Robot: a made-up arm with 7 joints. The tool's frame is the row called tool.
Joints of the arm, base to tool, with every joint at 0 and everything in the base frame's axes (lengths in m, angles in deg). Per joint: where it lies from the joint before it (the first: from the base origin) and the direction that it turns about. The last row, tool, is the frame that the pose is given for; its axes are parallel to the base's.
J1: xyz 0 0 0 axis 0 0.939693 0.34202
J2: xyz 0 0 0 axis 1 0 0
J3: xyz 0 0 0 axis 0 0 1
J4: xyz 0.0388 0 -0.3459 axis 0 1 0
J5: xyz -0.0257 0 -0.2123 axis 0 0 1
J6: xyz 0 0 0 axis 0 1 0
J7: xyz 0 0 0 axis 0 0 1
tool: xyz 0 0 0
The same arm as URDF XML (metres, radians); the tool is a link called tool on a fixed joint. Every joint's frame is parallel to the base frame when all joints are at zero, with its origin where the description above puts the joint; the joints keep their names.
<robot name="arm">
  <joint name="tool_joint" type="fixed">
    <parent link="link7"/>
    <child link="tool"/>
    <origin xyz="0.0000 0.0000 0.0000"/>
  </joint>
  <joint name="J7" type="continuous">
    <parent link="link6"/>
    <child link="link7"/>
    <origin xyz="0.0000 0.0000 0.0000"/>
    <axis xyz="0 0 1"/>
  </joint>
  <joint name="J6" type="continuous">
    <parent link="link5"/>
    <child link="link6"/>
    <origin xyz="0.0000 0.0000 0.0000"/>
    <axis xyz="0 1 0"/>
  </joint>
  <joint name="J5" type="continuous">
    <parent link="link4"/>
    <child link="link5"/>
    <origin xyz="-0.0257 0.0000 -0.2123"/>
    <axis xyz="0 0 1"/>
  </joint>
  <joint name="J4" type="continuous">
    <parent link="link3"/>
    <child link="link4"/>
    <origin xyz="0.0388 0.0000 -0.3459"/>
    <axis xyz="0 1 0"/>
  </joint>
  <joint name="J3" type="continuous">
    <parent link="link2"/>
    <child link="link3"/>
    <origin xyz="0.0000 0.0000 0.0000"/>
    <axis xyz="0 0 1"/>
  </joint>
  <joint name="J2" type="continuous">
    <parent link="link1"/>
    <child link="link2"/>
    <origin xyz="0.0000 0.0000 0.0000"/>
    <axis xyz="1 0 0"/>
  </joint>
  <joint name="J1" type="continuous">
    <parent link="base_link"/>
    <child link="link1"/>
    <origin xyz="0.0000 0.0000 0.0000"/>
    <axis xyz="0 0.9397 0.342"/>
  </joint>
  <link name="base_link"/>
  <link name="link1"/>
  <link name="link2"/>
  <link name="link3"/>
  <link name="link4"/>
  <link name="link5"/>
  <link name="link6"/>
  <link name="link7"/>
  <link name="tool"/>
</robot>

